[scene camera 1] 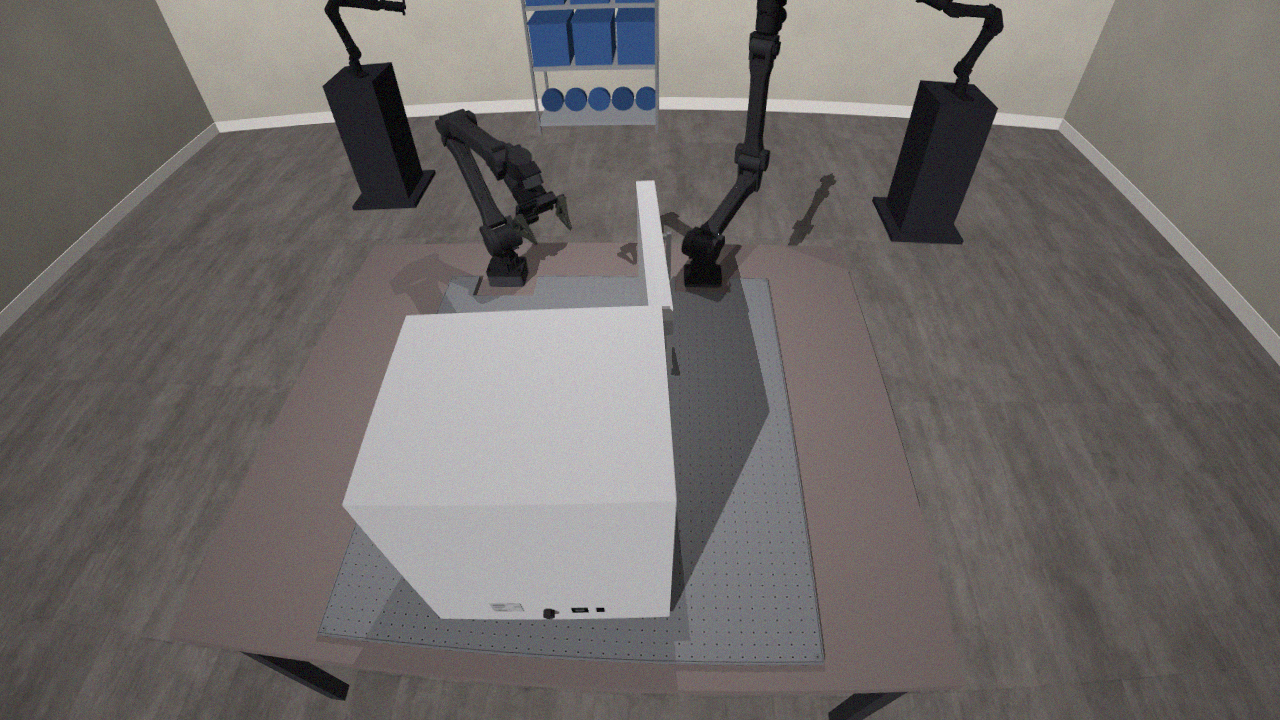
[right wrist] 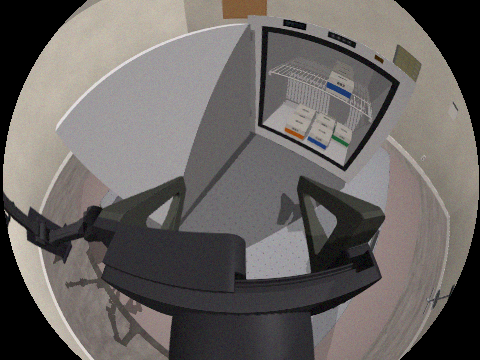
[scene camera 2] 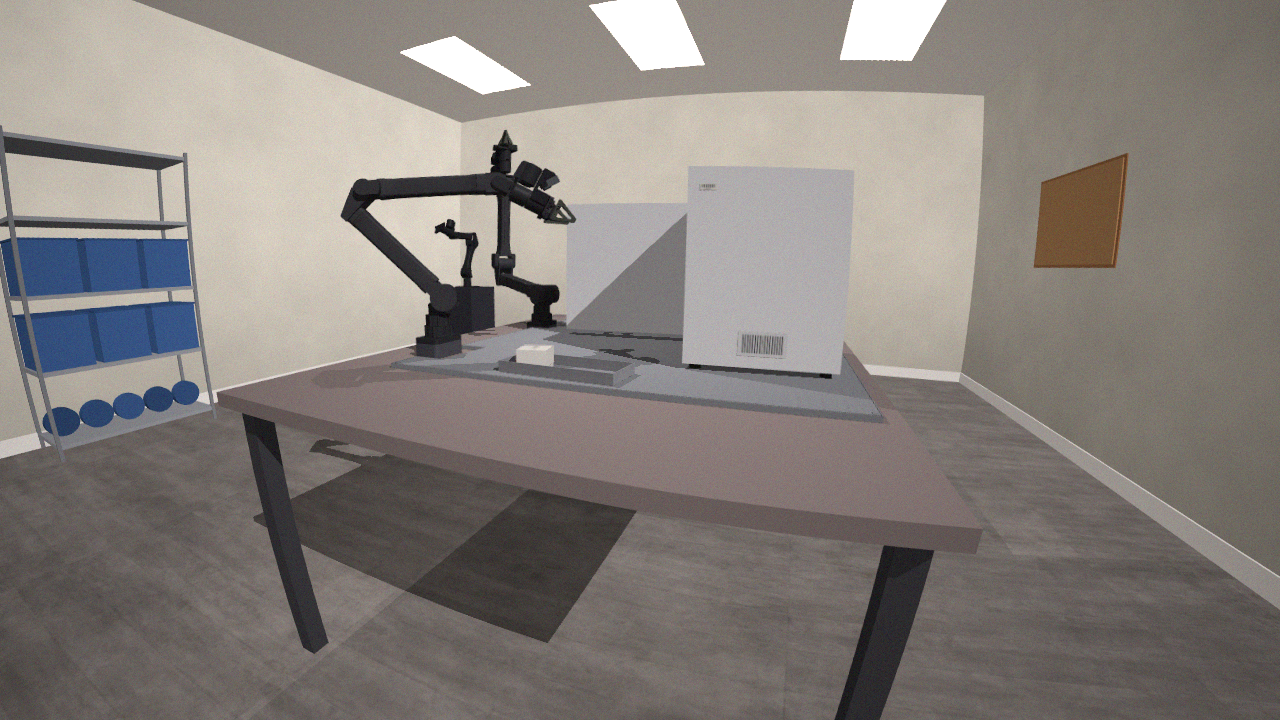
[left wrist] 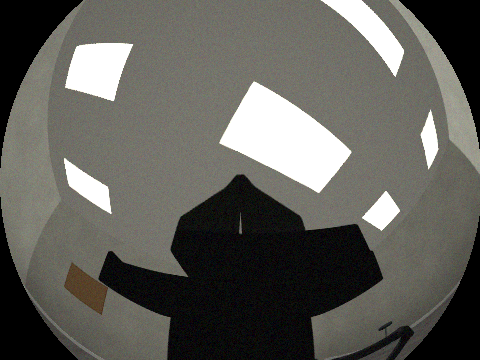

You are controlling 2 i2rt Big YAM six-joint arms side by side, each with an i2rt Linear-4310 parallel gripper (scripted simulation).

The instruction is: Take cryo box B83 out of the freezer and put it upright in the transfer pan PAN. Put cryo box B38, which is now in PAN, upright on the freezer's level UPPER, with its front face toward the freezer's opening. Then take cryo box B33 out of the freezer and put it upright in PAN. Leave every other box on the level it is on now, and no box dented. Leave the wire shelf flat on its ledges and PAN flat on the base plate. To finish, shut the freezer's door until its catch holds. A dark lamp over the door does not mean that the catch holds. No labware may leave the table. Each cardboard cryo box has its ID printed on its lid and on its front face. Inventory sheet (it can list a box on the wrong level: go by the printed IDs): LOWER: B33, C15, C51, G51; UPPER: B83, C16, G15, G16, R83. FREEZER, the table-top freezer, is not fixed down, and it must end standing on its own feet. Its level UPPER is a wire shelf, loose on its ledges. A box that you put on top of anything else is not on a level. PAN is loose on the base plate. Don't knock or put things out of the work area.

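Note:
The left gripper [left wrist: 240, 181] is there in the left wrist view. You can see the right gripper [scene camera 1: 553, 236] in scene camera 1, the right gripper [scene camera 2: 572, 221] in scene camera 2, and the right gripper [right wrist: 241, 182] in the right wrist view. There's a freezer [scene camera 1: 515, 462] in scene camera 1 too; scene camera 2 has the freezer [scene camera 2: 768, 249], and the right wrist view has the freezer [right wrist: 274, 98], but in the left wrist view the freezer is out of frame. And there's a transfer pan [scene camera 2: 598, 371] in scene camera 2, while scene camera 1 does not show the transfer pan, hidden by the freezer.

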